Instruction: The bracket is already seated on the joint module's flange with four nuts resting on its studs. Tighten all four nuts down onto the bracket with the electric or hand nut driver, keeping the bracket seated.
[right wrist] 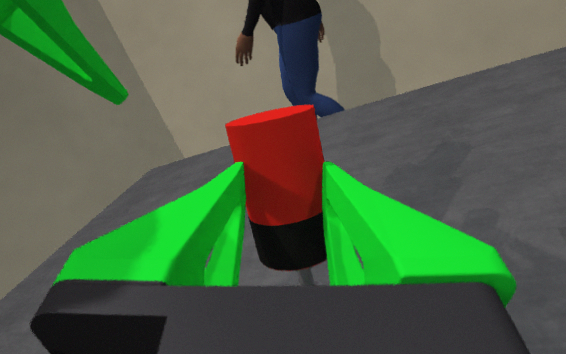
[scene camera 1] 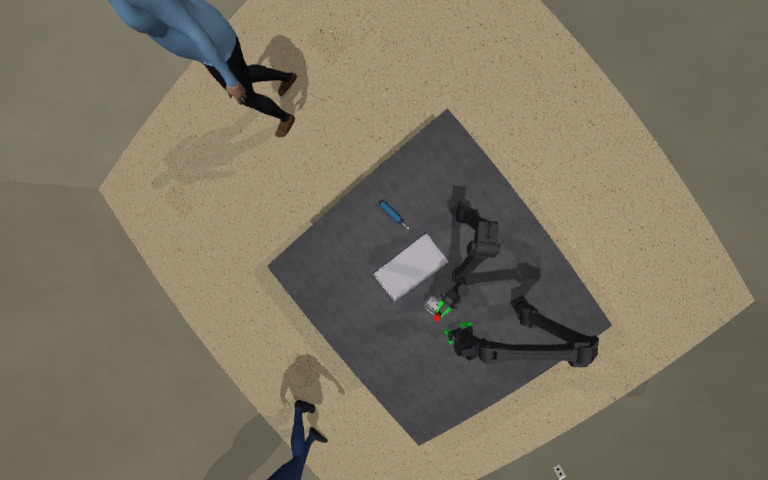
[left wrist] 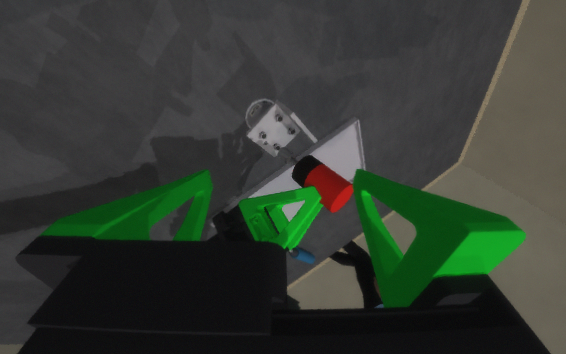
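Where they show: left gripper, fingertip midpoint: [right wrist: 57,195] [scene camera 1: 451,326] [left wrist: 282,177]; right gripper, fingertip midpoint: [right wrist: 283,176] [scene camera 1: 438,315] [left wrist: 321,192]; left arm's base at its link origin: [scene camera 1: 520,306]; right arm's base at its link origin: [scene camera 1: 462,212].
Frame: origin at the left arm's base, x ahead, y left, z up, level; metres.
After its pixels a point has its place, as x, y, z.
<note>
The pale bracket [scene camera 1: 433,304] {0.455, -0.304, 0.066} [left wrist: 268,131] {0.447, -0.298, 0.066} sits on the joint module [left wrist: 257,108] {0.453, -0.278, 0.023}, whose curved rim shows beside it in the left wrist view. Several dark nuts show on its face. My right gripper [scene camera 1: 438,313] {0.447, -0.295, 0.213} [right wrist: 283,176] {0.447, -0.295, 0.213} is shut on the red and black nut driver [scene camera 1: 436,318] {0.460, -0.293, 0.234} [left wrist: 330,189] {0.450, -0.276, 0.228} [right wrist: 280,195] {0.438, -0.297, 0.211}. The driver is tilted, its thin bit pointing at the bracket's lower corner near one nut; I cannot tell whether they touch. My left gripper [scene camera 1: 456,330] {0.412, -0.216, 0.240} [left wrist: 282,177] {0.412, -0.216, 0.240} is open and empty, near the driver's handle end.
A white shallow tray [scene camera 1: 410,267] {0.467, -0.557, 0.004} [left wrist: 360,142] {0.671, -0.496, 0.014} lies beside the bracket. A blue hand driver [scene camera 1: 390,211] {0.393, -0.914, 0.041} [left wrist: 304,255] {0.401, -0.880, 0.036} lies on the dark table [scene camera 1: 351,316] {0.974, -0.462, 0.000} beyond the tray. One person [scene camera 1: 192,31] stands at the upper left, another [scene camera 1: 298,435] near the table's lower left edge.
</note>
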